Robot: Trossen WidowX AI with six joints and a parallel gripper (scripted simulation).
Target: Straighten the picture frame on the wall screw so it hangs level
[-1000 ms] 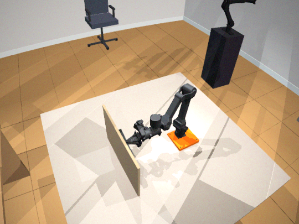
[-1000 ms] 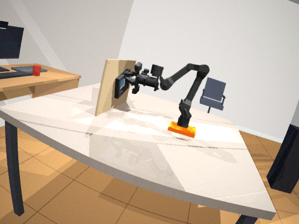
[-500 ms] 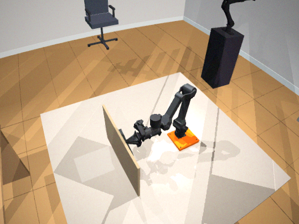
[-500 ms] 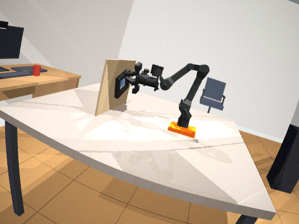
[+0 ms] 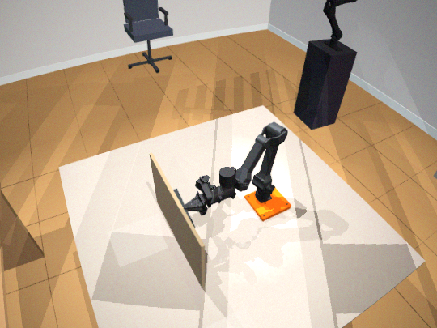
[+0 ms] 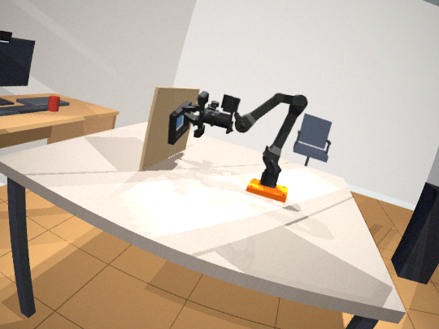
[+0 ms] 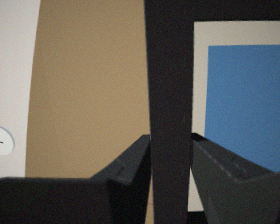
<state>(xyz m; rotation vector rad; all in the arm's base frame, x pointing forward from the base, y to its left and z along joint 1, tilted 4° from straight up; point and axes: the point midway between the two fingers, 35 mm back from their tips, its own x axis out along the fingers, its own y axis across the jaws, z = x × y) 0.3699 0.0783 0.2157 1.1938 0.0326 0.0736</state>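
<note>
The picture frame lies 50 mm below my gripper tip, 10 mm to the right of it and 10 mm ahead of it. Round my gripper tip: wall board (70 mm below, 20 mm ahead, 10 mm to the right).
</note>
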